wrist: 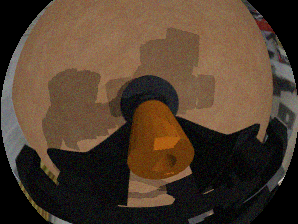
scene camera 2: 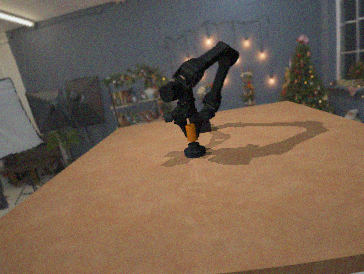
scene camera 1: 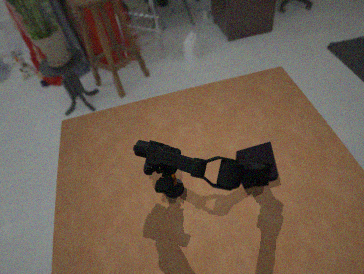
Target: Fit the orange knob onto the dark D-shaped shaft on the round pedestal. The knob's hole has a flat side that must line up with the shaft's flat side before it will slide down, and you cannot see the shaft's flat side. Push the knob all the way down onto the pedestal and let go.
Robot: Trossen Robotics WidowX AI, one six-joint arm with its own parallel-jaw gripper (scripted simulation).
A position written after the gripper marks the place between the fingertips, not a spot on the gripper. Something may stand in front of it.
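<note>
An orange knob (wrist: 158,148) and a round pedestal (wrist: 149,87) are visible in the wrist view. The gripper (wrist: 153,123) is visible there too, and scene camera 2 also shows the gripper (scene camera 2: 192,137).
</note>
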